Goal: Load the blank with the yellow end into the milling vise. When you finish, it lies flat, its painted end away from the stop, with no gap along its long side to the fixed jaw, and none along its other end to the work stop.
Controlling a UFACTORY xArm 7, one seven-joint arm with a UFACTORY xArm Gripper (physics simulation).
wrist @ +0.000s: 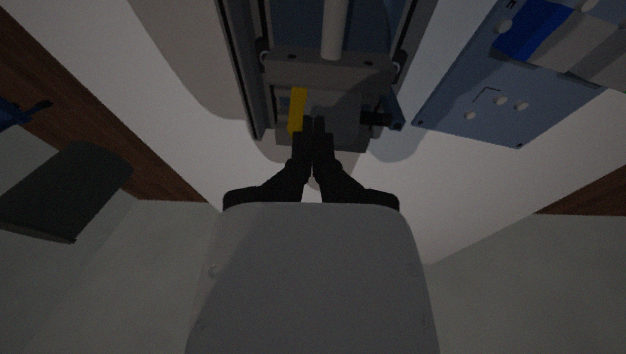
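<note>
The blank lies in the milling vise, its grey body (340,112) to the right and its yellow end (298,107) to the left. The black work stop (375,118) is at the blank's right, unpainted end, and its tip appears to meet it. The vise jaw with the screw rod (327,72) is above the blank in the view. The other jaw (350,145) is below it, partly hidden by the fingers. Any thin gap along the jaws is too dark to tell. My gripper (312,128) is shut and empty, its tips over the blank beside the yellow part; contact cannot be told.
The vise's screw rod (334,30) runs up between side rails. A blue bracket (393,110) carries the stop. To the right, a blue plate (450,110) has pegs and holds blanks, one with a blue end (532,30). A dark panel (65,190) is at the left.
</note>
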